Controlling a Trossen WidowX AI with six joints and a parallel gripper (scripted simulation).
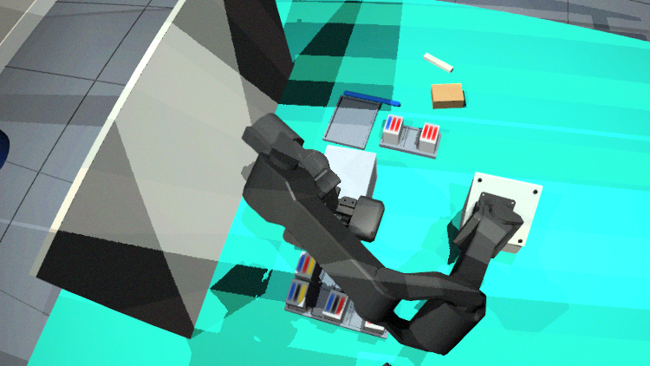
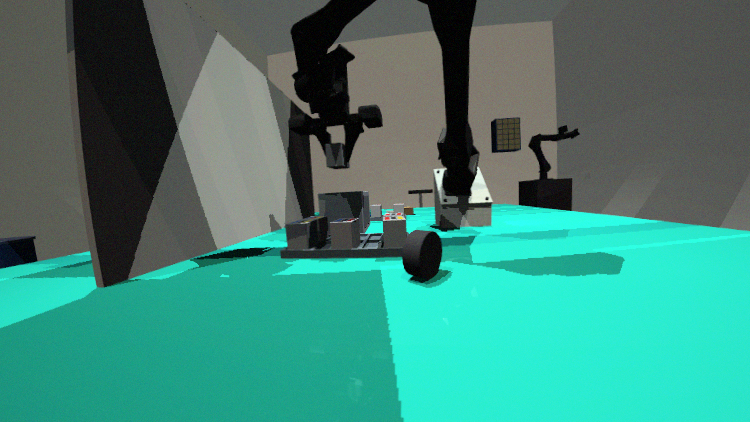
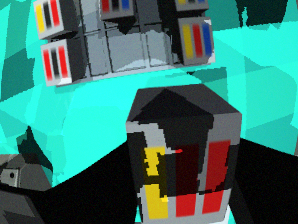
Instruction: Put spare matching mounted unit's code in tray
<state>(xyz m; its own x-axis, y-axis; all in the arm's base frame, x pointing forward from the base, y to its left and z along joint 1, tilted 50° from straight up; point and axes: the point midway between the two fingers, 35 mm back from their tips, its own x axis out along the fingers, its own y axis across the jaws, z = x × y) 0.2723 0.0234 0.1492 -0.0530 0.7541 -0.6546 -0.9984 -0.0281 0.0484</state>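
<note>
Now: gripper tip 7 cm short of the dark-rimmed tray, 31 cm to the left of it and 16 cm above it. The rest, counted from my gripper tip: spare unit: 2 cm above; black disc: 15 cm behind, 20 cm to the left, 14 cm below; grey wall: 25 cm ahead, 9 cm to the right, 6 cm above.
</note>
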